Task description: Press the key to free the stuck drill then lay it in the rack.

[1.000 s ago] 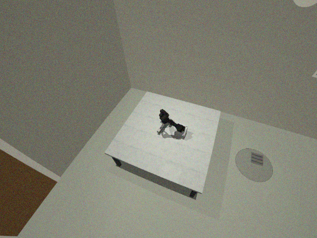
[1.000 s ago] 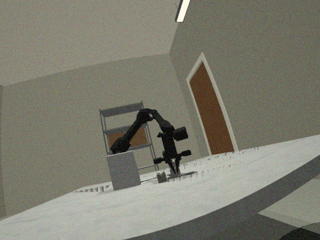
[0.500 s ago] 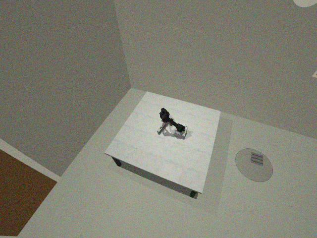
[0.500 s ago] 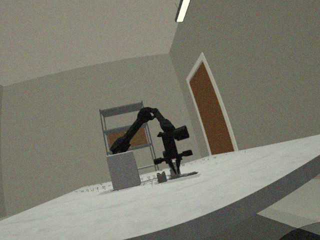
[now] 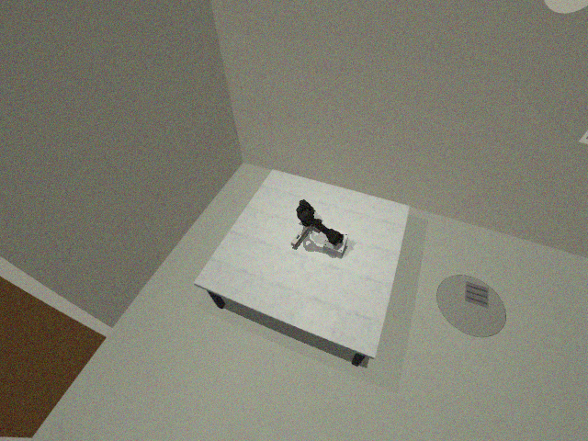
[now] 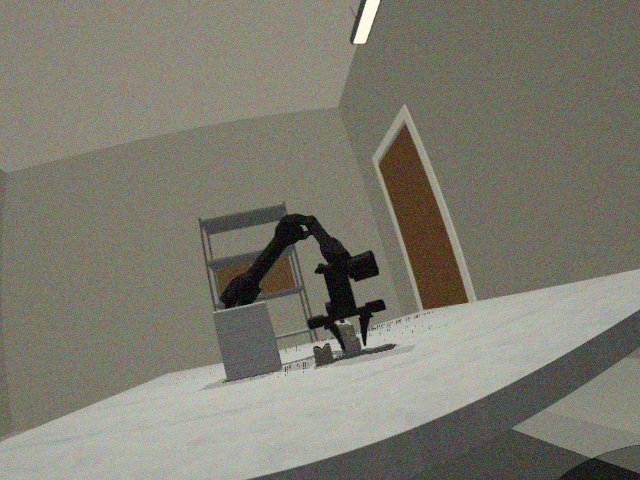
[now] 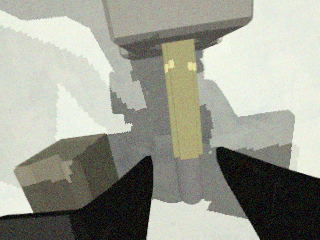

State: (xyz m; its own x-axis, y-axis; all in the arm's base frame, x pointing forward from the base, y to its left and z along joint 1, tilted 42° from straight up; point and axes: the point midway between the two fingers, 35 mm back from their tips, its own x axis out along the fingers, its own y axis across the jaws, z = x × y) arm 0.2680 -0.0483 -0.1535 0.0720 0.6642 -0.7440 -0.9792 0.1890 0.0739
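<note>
The drill is 5 cm to the left of my gripper tip, 3 cm above it and 1 cm ahead of it. The rest, counted from my gripper tip: dark blue key (18 cm to the left, 4 cm above, 3 cm ahead); grey fixture block (15 cm to the left, 4 cm above, 3 cm ahead); rack (8 cm behind, 1 cm above).
</note>
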